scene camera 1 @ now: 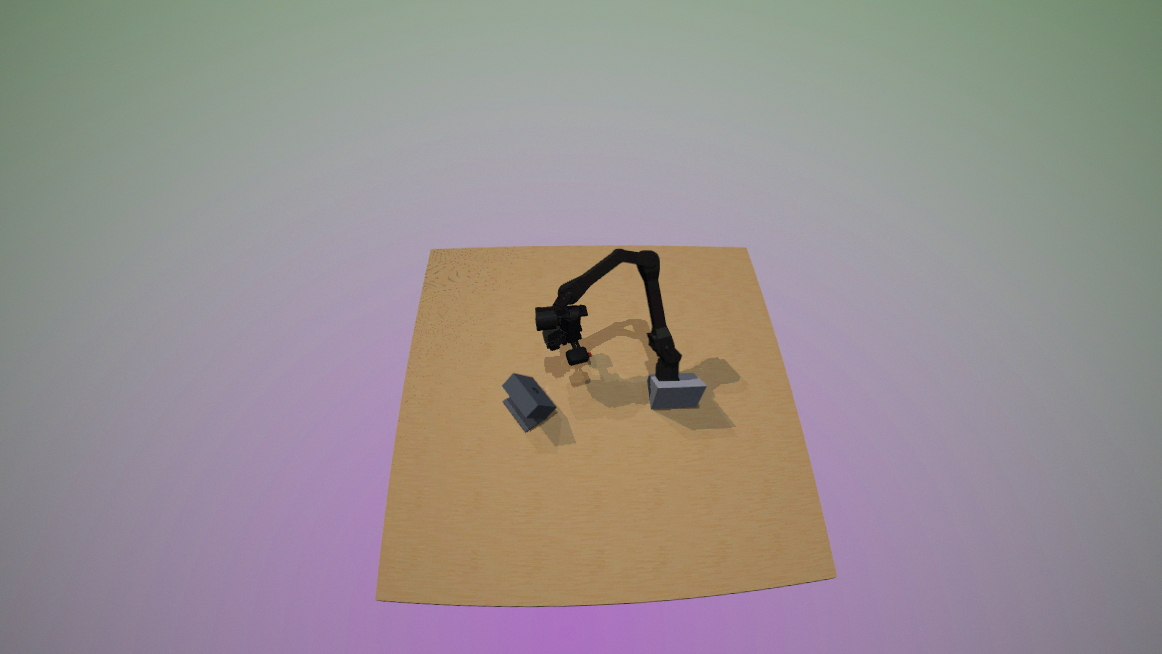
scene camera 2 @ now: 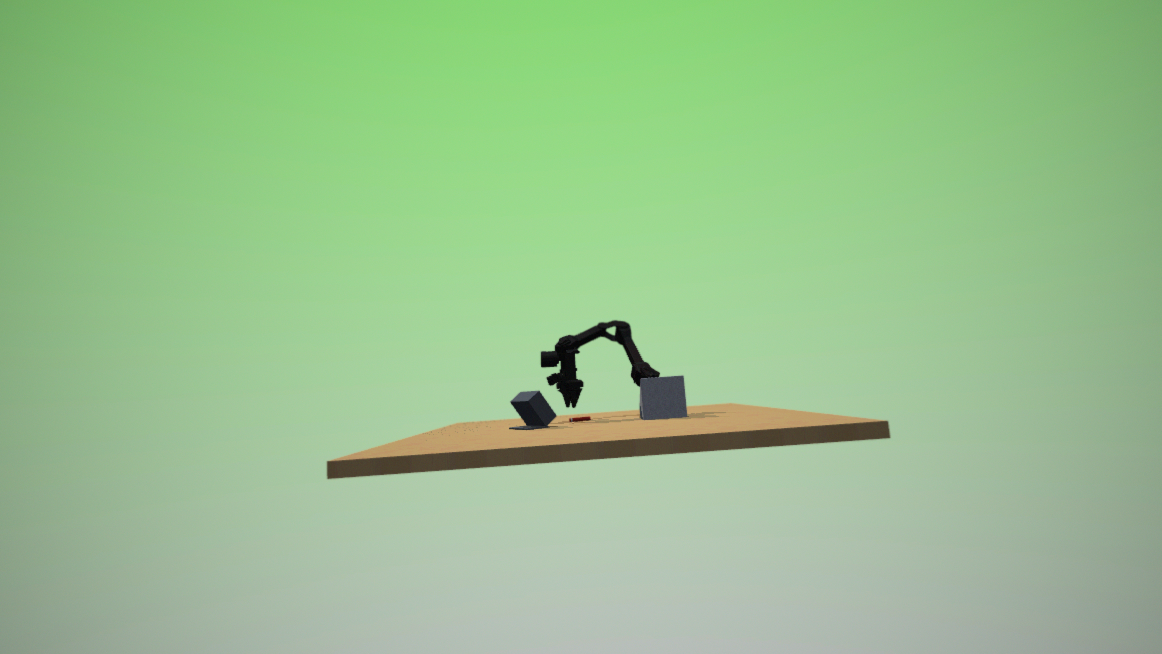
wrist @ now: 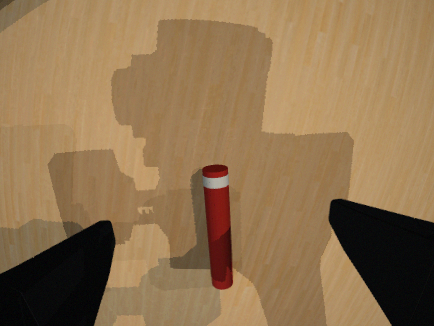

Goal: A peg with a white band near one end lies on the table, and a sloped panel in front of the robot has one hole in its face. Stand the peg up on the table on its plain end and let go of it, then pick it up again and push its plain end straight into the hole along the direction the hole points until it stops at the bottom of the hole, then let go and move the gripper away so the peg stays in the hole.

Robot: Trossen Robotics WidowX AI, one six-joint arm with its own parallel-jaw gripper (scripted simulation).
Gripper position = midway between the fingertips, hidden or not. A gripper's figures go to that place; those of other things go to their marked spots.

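My gripper (scene camera 1: 570, 352) is 155 cm from the lens, and there's a grey sloped panel (scene camera 1: 519, 388) that's 142 cm from the lens.
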